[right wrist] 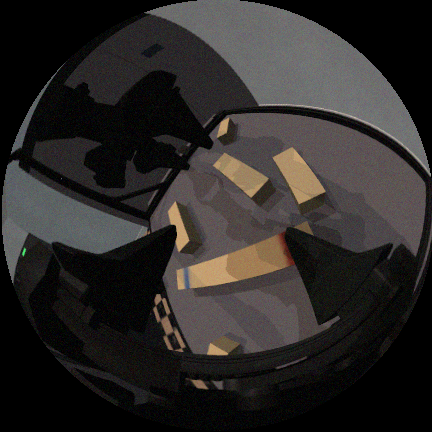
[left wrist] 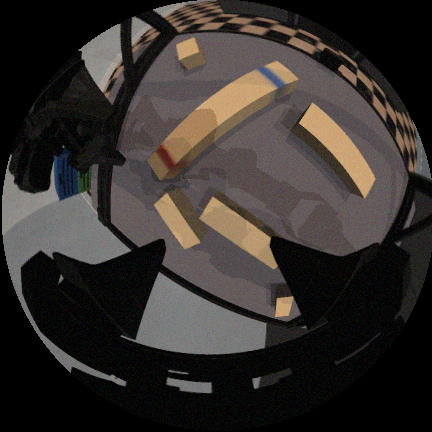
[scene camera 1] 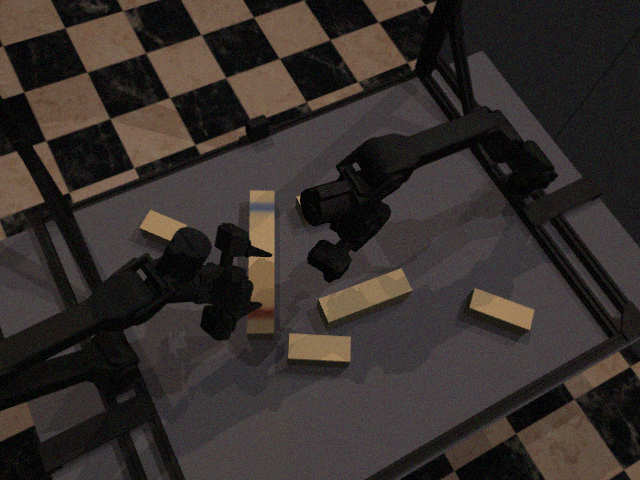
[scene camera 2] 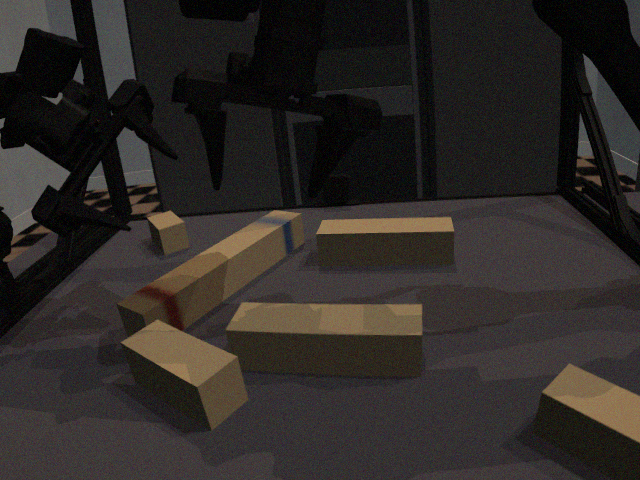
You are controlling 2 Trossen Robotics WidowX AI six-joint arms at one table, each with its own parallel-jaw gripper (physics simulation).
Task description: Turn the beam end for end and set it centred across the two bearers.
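Frame: origin at the left arm's base, x right, y up, z back, level; centimetres.
Seen in the pictures: left gripper, fingertip midpoint: [right wrist: 197, 158] [left wrist: 218, 243] [scene camera 2: 265, 193]; right gripper, fingertip midpoint: [right wrist: 232, 231] [left wrist: 118, 144] [scene camera 1: 265, 279] [scene camera 2: 153, 192]; left arm's base at its link origin: [scene camera 1: 520, 184]; right arm's base at its link origin: [left wrist: 110, 125] [scene camera 1: 117, 376].
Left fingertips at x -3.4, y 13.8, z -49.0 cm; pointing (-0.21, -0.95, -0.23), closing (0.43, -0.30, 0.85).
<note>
Offsets run from my left fingertips to a thing's middle.
The beam @[dx +11.7, dy -13.4, dz -9.9 cm] [scene camera 1: 261, 232] [scene camera 2: 206, 263] [left wrist: 215, 110] [right wrist: 235, 267] lies flat on the table, apart from the bearers. Its blue band is at the far end in scene camera 1, its red band at the near end. One bearer @[dx -4.0, dy -13.4, dz +4.7 cm] [scene camera 1: 364, 298] [scene camera 2: 325, 351] [left wrist: 240, 230] [right wrist: 242, 175] lies to its right; the other bearer @[dx +17.6, dy -13.4, dz +11.2 cm] [scene camera 2: 385, 245] [left wrist: 340, 150] [right wrist: 182, 227] is farther back, mostly hidden by the left arm in scene camera 1. My right gripper [scene camera 1: 265, 280] [scene camera 2: 151, 192] [right wrist: 232, 231] is open and empty above the beam's red half. My left gripper [scene camera 2: 264, 192] [left wrist: 218, 243] is open and empty, above the table.
A short block @[dx -9.2, dy -13.2, dz -8.3 cm] [scene camera 1: 318, 348] [scene camera 2: 180, 361] [left wrist: 177, 220] [right wrist: 300, 177] lies near the beam's red end. Another short block @[dx -18.4, dy -13.5, dz +27.2 cm] [scene camera 1: 501, 310] [scene camera 2: 594, 403] lies at the right, and a third @[dx +26.5, dy -13.5, dz -24.2 cm] [scene camera 1: 161, 227] [scene camera 2: 169, 232] [left wrist: 190, 53] left of the beam. Dark frame bars edge the table.
</note>
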